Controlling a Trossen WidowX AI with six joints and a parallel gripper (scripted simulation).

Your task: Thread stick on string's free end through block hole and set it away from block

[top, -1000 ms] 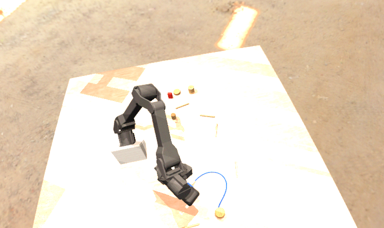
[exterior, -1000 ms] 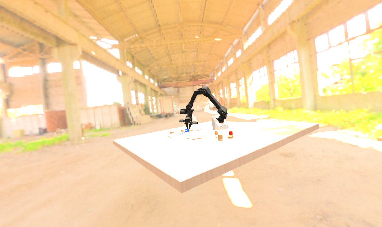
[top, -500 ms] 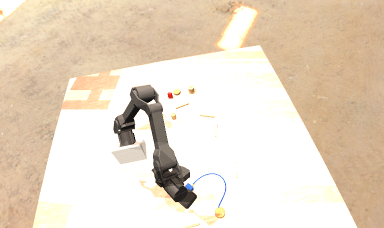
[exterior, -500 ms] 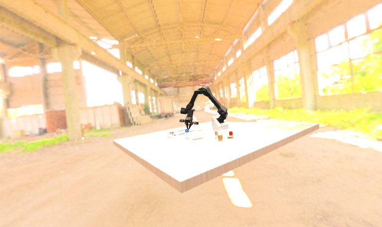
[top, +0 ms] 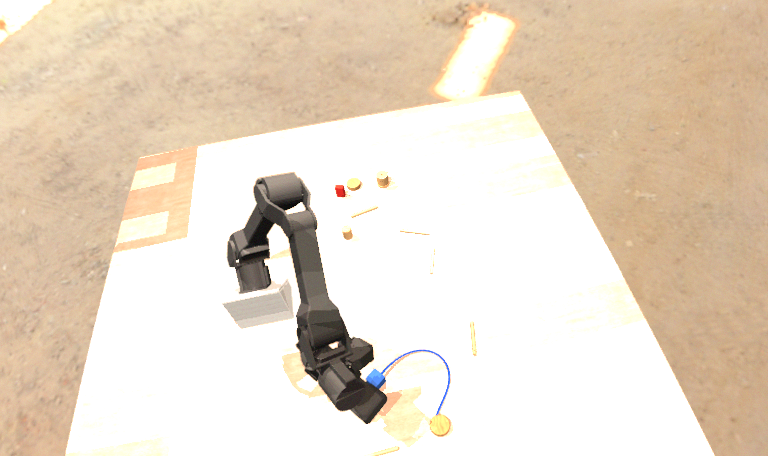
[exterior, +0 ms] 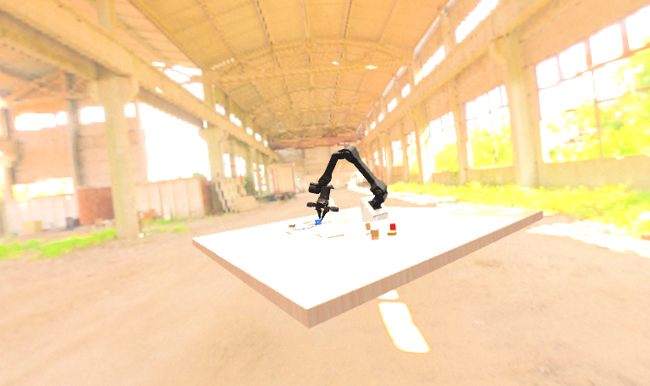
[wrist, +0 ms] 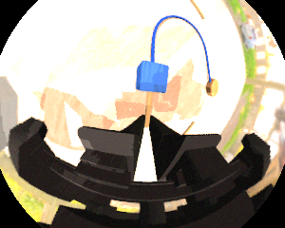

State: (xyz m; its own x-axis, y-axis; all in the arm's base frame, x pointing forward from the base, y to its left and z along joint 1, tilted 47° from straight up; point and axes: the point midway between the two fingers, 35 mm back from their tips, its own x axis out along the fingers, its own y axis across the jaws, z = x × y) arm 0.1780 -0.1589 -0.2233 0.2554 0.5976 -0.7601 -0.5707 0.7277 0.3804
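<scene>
Right now my gripper tip is 40 mm short of the blue cube and 30 mm to the right of it. Round my gripper tip: round wooden button: 140 mm ahead, 90 mm to the right; then thin wooden stick: 30 mm ahead, 30 mm to the left, 10 mm above; then red cube: 50 mm ahead, 580 mm to the left, 10 mm above.
</scene>
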